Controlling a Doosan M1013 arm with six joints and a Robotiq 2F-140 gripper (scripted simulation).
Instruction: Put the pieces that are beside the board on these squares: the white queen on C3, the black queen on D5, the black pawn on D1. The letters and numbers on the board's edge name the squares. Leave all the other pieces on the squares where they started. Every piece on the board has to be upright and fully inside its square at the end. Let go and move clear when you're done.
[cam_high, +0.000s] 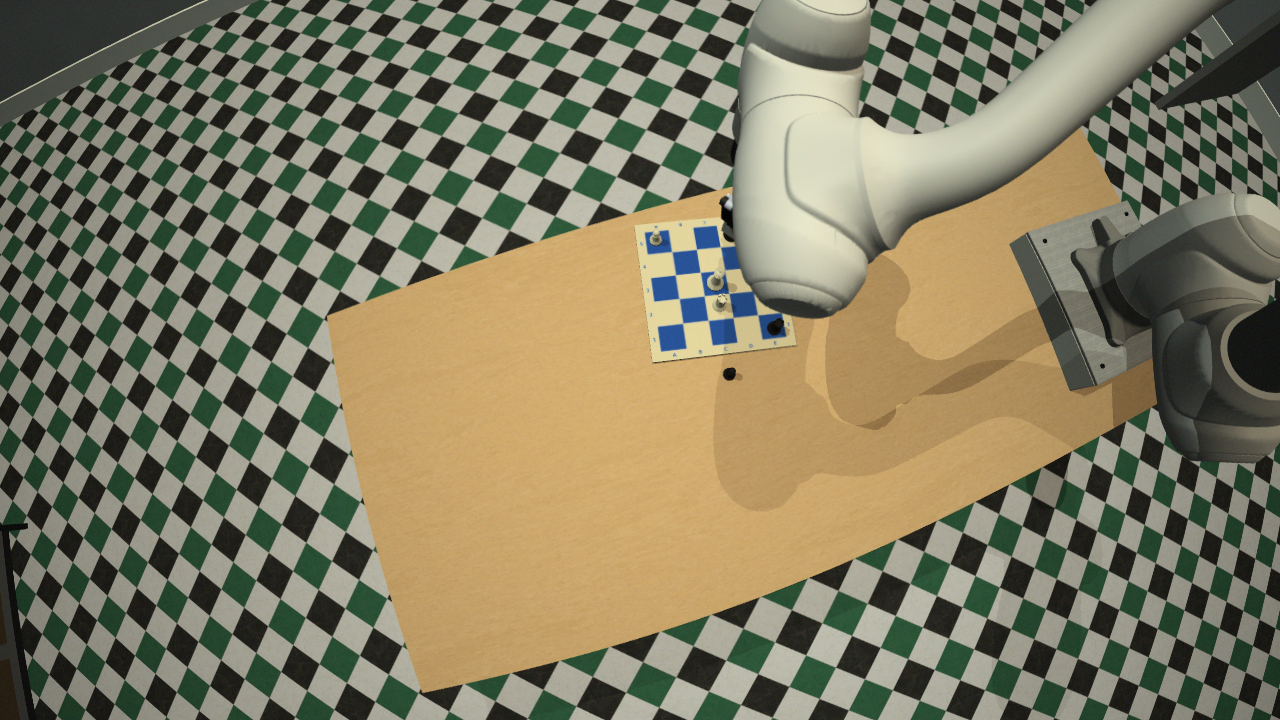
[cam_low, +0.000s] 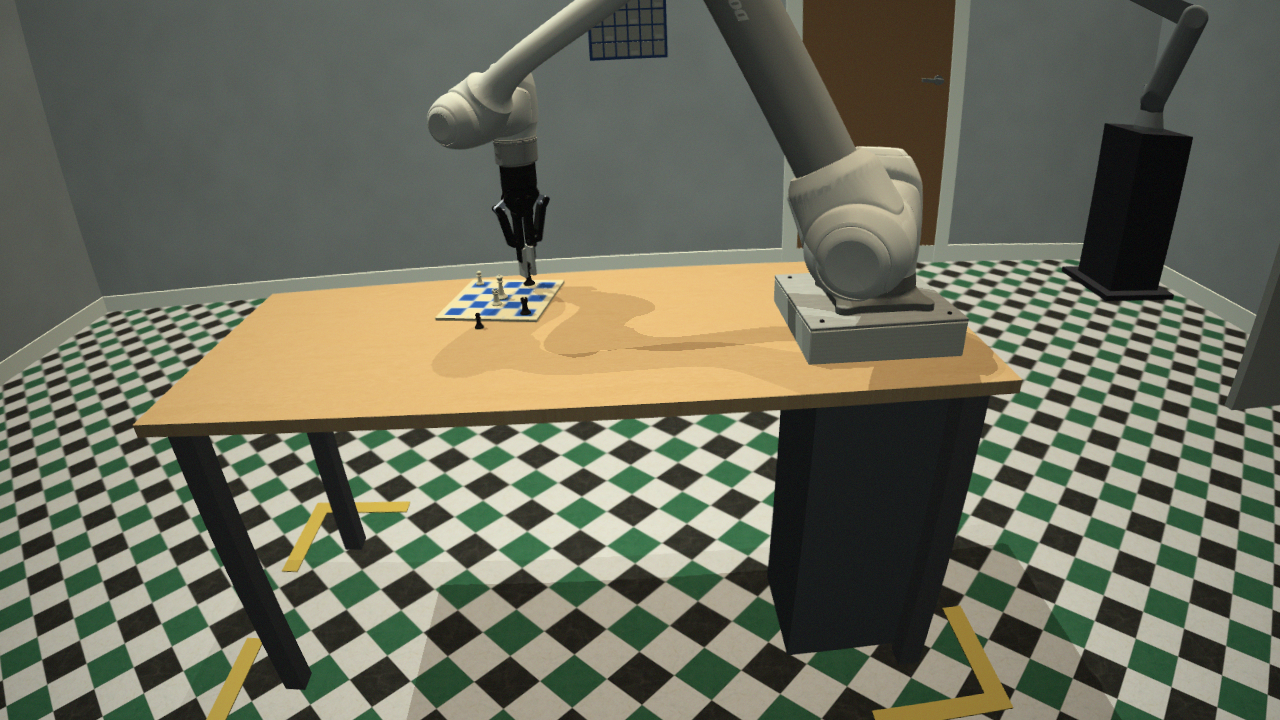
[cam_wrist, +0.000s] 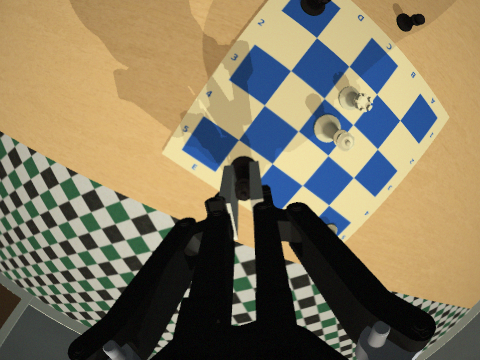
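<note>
Now: hand 3 cm above the black queen. The rest, counted from my hand: white queen 7 cm to the left, 5 cm ahead, 3 cm below; cream board 7 cm to the left, 6 cm below, 5 cm ahead; black pawn 21 cm to the left, 7 cm ahead, 5 cm below.
</note>
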